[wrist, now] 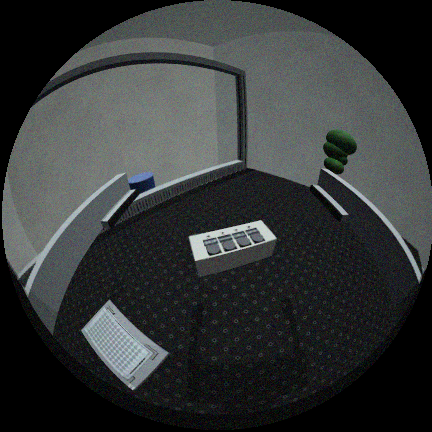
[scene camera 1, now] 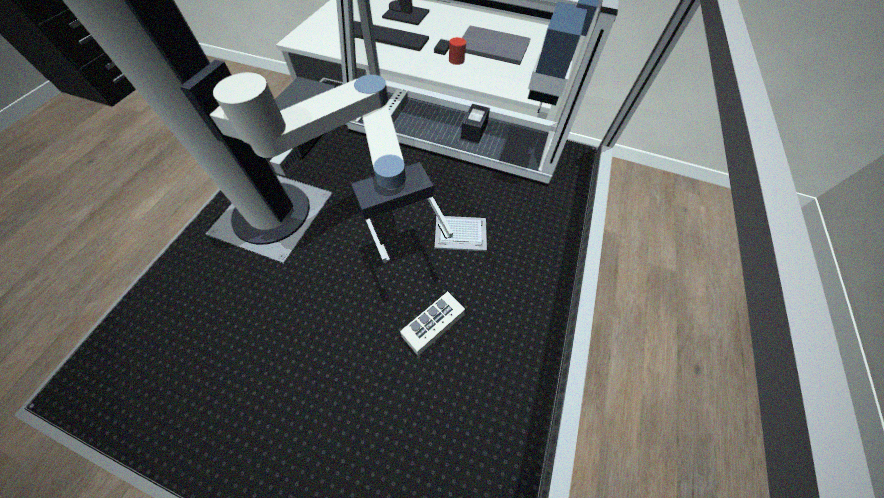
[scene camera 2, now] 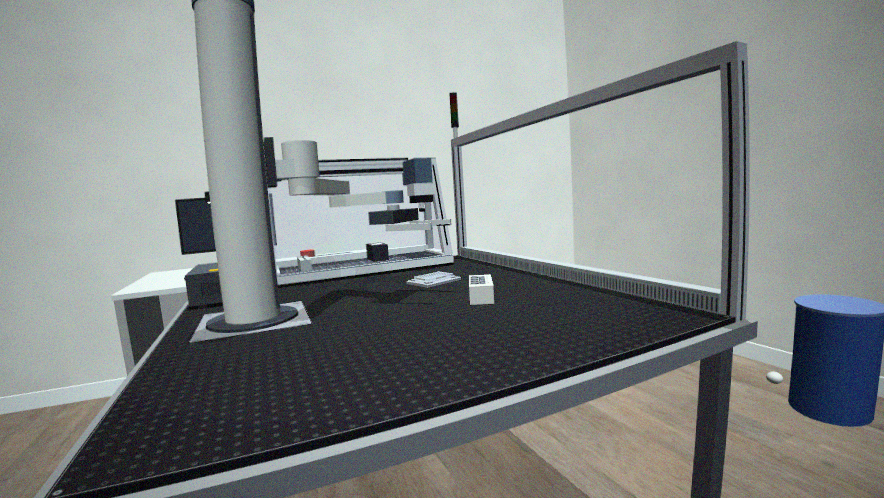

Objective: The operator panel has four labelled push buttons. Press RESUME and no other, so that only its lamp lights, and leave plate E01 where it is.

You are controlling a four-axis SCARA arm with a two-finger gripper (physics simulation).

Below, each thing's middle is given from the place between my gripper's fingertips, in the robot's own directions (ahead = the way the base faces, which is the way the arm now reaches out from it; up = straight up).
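White operator panel (scene camera 1: 420, 340): 70 mm ahead of my hand, 100 mm to the right, 200 mm below. Plate E01 (scene camera 1: 465, 231): from my hand 50 mm ahead, 220 mm to the left, 210 mm below.
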